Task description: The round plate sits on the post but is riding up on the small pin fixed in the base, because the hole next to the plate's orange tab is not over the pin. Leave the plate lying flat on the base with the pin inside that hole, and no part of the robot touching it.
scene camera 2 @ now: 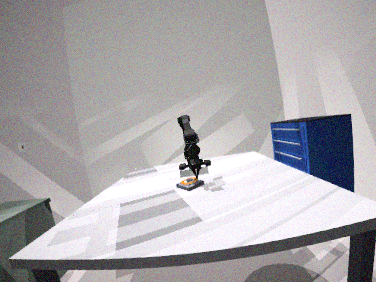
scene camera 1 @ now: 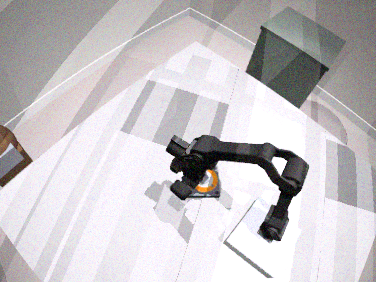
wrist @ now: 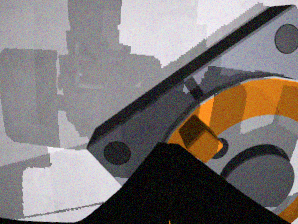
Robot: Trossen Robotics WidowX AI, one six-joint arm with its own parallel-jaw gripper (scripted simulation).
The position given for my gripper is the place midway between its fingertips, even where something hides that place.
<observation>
I see my gripper [scene camera 1: 191, 183].
My gripper is seen too in the wrist view [wrist: 166, 153].
</observation>
